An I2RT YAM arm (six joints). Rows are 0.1 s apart.
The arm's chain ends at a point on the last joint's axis. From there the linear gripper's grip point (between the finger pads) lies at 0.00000 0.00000 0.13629 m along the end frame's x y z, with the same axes.
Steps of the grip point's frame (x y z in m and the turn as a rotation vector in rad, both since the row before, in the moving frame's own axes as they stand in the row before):
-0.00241, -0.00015, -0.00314, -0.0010, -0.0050, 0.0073
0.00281, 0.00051, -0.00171, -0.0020, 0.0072, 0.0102
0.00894, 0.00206, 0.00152, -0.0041, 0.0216, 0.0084
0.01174, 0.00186, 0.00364, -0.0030, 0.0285, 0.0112
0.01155, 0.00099, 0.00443, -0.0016, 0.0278, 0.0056
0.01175, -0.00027, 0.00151, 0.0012, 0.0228, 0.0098
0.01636, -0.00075, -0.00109, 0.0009, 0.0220, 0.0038
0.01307, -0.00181, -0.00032, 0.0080, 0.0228, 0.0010
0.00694, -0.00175, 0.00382, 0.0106, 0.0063, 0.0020
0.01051, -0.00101, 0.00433, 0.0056, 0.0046, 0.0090
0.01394, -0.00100, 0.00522, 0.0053, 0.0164, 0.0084
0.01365, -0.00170, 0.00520, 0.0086, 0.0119, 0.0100
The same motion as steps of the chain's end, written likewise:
-0.00173, -0.00028, -0.00314, -0.0010, -0.0050, 0.0073
0.00183, 0.00023, -0.00171, -0.0020, 0.0072, 0.0102
0.00600, 0.00149, 0.00155, -0.0041, 0.0216, 0.0084
0.00786, 0.00143, 0.00370, -0.0030, 0.0285, 0.0112
0.00776, 0.00076, 0.00448, -0.0016, 0.0278, 0.0056
0.00864, -0.00012, 0.00155, 0.0012, 0.0228, 0.0098
0.01336, -0.00063, -0.00106, 0.0009, 0.0220, 0.0038
0.00996, -0.00072, -0.00028, 0.0080, 0.0228, 0.0010
0.00608, -0.00031, 0.00383, 0.0106, 0.0063, 0.0020
0.00988, -0.00025, 0.00433, 0.0056, 0.0046, 0.0090
0.01170, -0.00029, 0.00524, 0.0053, 0.0164, 0.0084
0.01202, -0.00054, 0.00521, 0.0086, 0.0119, 0.0100

